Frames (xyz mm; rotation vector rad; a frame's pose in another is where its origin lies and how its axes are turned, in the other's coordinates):
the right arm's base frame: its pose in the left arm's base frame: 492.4 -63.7 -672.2 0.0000 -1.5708 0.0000
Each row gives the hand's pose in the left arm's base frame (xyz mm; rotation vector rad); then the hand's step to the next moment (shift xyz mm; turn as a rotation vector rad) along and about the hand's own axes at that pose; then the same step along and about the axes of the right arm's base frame.
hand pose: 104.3 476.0 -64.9 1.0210 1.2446 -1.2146
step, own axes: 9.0 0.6 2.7 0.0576 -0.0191 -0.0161
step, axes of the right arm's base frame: -8.7 -3.5 -0.3 -0.0572 0.0082 0.0246
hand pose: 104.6 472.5 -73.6 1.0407 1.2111 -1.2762
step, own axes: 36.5 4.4 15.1 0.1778 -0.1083 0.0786
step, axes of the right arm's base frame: -34.8 -19.0 -2.5 -0.1580 -0.1046 0.1166
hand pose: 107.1 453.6 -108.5 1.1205 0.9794 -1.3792
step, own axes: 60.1 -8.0 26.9 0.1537 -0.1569 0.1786
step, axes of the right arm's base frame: -52.7 -38.7 11.0 -0.1132 -0.1909 0.1757
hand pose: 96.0 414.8 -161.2 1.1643 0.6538 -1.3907
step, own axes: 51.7 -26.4 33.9 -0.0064 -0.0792 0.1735
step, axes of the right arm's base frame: -41.1 -45.9 26.9 0.0483 -0.1375 0.1232
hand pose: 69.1 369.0 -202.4 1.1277 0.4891 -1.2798
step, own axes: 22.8 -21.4 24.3 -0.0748 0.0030 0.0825
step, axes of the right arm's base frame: -16.6 -29.9 20.0 0.0975 -0.0343 0.0416
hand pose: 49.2 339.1 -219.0 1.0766 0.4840 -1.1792
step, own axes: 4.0 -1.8 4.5 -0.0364 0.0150 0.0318
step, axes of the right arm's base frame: -1.9 -5.9 1.2 0.0493 -0.0095 0.0062
